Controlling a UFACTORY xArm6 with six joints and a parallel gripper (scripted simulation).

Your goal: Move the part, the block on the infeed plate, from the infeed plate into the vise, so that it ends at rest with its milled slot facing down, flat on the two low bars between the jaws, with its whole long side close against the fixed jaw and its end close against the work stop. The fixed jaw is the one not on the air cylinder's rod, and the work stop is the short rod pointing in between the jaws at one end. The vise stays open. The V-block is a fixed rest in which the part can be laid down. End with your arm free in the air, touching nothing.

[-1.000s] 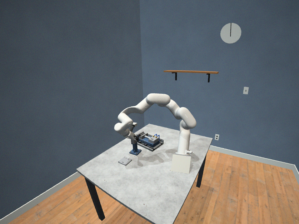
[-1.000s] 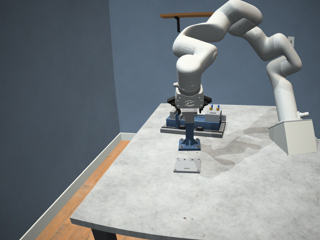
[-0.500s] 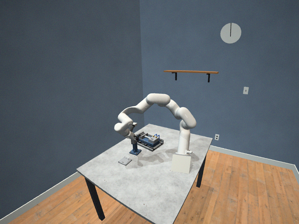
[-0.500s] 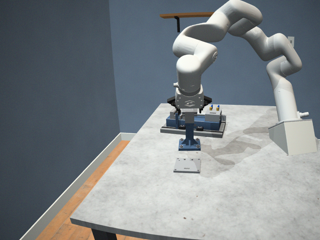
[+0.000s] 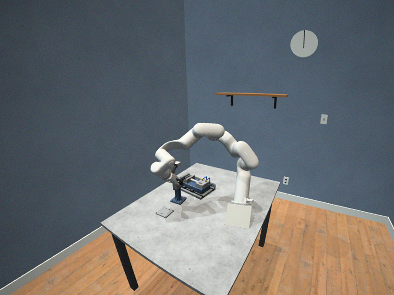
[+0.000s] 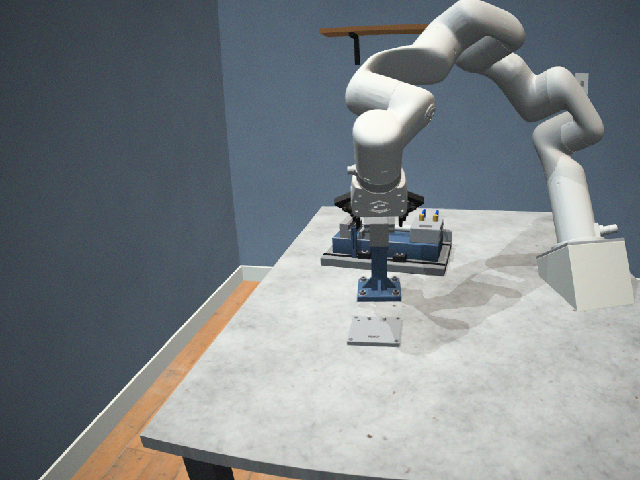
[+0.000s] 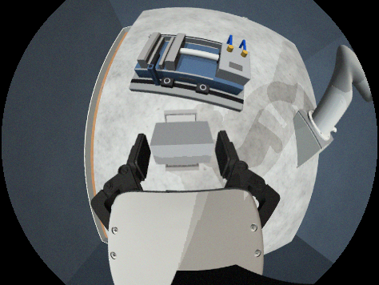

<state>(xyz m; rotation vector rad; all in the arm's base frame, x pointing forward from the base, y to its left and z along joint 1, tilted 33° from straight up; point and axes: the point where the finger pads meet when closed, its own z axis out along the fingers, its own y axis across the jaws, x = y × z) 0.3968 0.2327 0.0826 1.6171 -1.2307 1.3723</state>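
The part lies 10 mm below my hand. Round my hand: work stop post 140 mm to the right, 110 mm below, 100 mm ahead; then work stop 160 mm to the right, 100 mm ahead, 80 mm below; then infeed plate 160 mm below, 150 mm to the left, 30 mm behind.
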